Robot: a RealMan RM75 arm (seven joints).
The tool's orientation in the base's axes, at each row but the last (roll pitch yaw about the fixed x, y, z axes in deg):
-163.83 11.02 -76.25
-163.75 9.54 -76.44
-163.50 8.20 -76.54
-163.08 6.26 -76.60
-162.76 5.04 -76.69
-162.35 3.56 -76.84
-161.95 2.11 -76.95
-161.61 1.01 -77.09
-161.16 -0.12 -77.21
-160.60 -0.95 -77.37
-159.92 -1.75 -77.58
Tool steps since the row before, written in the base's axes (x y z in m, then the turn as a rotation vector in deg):
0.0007 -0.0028 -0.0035 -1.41 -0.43 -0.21
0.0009 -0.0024 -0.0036 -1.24 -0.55 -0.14
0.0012 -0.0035 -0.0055 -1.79 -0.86 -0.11
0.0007 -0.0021 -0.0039 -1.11 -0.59 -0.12
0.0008 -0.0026 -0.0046 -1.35 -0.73 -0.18
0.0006 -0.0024 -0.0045 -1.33 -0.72 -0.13
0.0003 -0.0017 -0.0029 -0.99 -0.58 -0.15
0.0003 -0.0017 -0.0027 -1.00 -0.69 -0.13
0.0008 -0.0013 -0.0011 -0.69 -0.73 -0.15
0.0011 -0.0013 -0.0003 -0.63 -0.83 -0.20
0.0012 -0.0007 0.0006 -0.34 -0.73 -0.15
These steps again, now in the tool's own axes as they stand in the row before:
0.0035 0.0008 0.0028 0.12 1.47 -0.23
0.0031 0.0006 0.0031 0.26 1.31 -0.28
0.0044 0.0011 0.0048 0.43 1.88 -0.50
0.0026 0.0009 0.0035 0.33 1.19 -0.27
0.0031 0.0011 0.0042 0.41 1.46 -0.30
0.0027 0.0013 0.0041 0.41 1.42 -0.34
0.0018 0.0010 0.0027 0.35 1.08 -0.21
0.0018 0.0009 0.0025 0.45 1.11 -0.24
0.0014 -0.0001 0.0012 0.56 0.84 -0.13
0.0015 -0.0006 0.0006 0.67 0.82 -0.07
0.0010 -0.0012 -0.0002 0.63 0.52 -0.01

